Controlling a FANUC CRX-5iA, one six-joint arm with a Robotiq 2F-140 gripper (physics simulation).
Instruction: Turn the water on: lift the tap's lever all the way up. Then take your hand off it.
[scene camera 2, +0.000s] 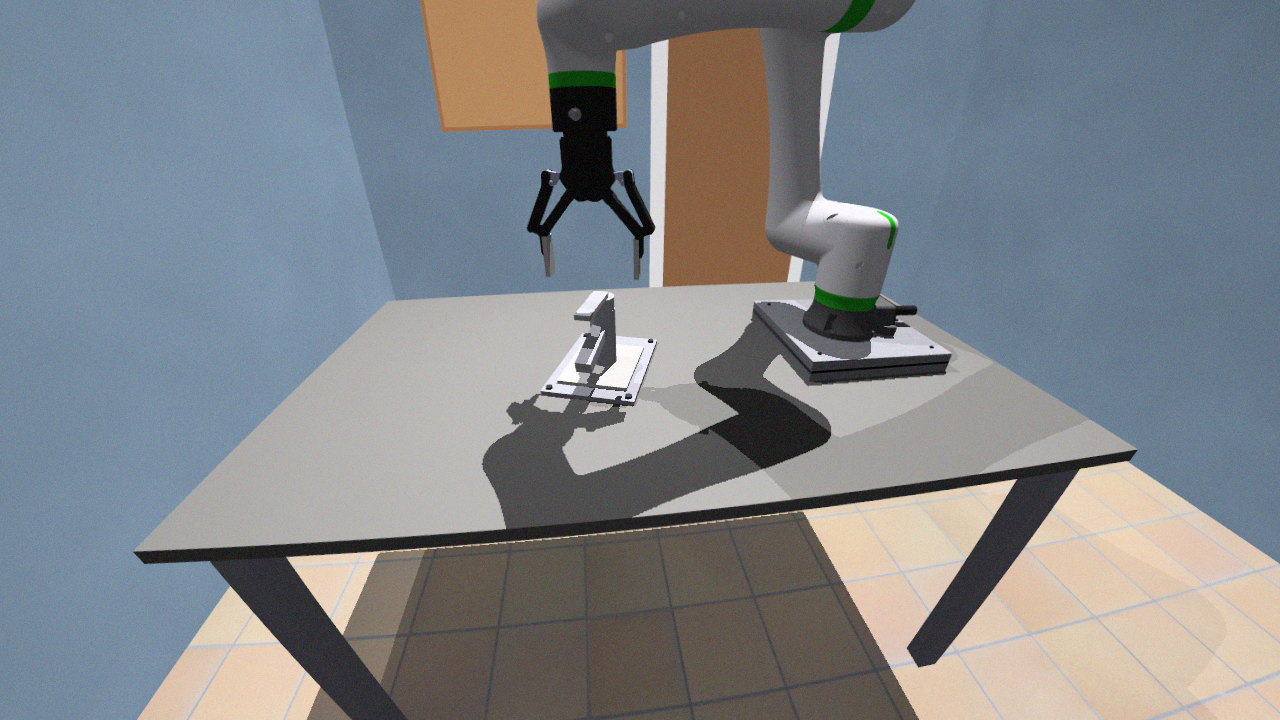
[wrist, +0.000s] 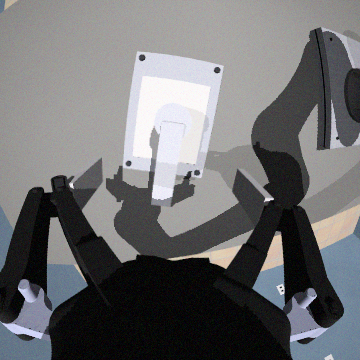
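Seen in the pictures: gripper, fingertip midpoint: (scene camera 2: 593, 275) (wrist: 168, 174); arm's base, link origin: (scene camera 2: 837, 326) (wrist: 357, 94).
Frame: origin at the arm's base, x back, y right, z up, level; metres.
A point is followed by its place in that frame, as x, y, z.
Note:
The tap is a white column (scene camera 2: 609, 338) @(-0.496, -0.079, 0.029) (wrist: 174, 111) @(-0.503, -0.046, 0.105) on a grey base plate (scene camera 2: 639, 369) @(-0.441, -0.090, -0.034) (wrist: 175, 66) @(-0.486, 0.038, -0.034) with a pale inner panel. Its lever (scene camera 2: 594, 305) @(-0.519, -0.124, 0.114) (wrist: 168, 155) @(-0.517, -0.097, 0.114) is the flat bar at the column's top. It sticks out from the column toward the table's front and looks near level or slightly lowered. The spout (scene camera 2: 588, 357) @(-0.532, -0.164, 0.038) sits below it in the scene view; the lever hides it in the wrist view. My gripper (scene camera 2: 592, 274) @(-0.518, -0.104, 0.159) (wrist: 168, 174) @(-0.518, -0.104, 0.159) is wide open, pointing down above the lever, touching nothing. In the wrist view its fingers stand on either side of the lever.
The tap stands on a grey table (scene camera 2: 322, 402) @(-1.018, -0.147, -0.042) (wrist: 60, 100) @(-0.738, 0.022, -0.042). The robot's base plate (scene camera 2: 877, 362) @(0.012, -0.142, -0.011) (wrist: 322, 100) @(-0.130, -0.031, -0.029) is to the right of the tap. The arm's shadow falls across the table in front of the tap. Walls and a brown door (scene camera 2: 725, 161) stand behind.

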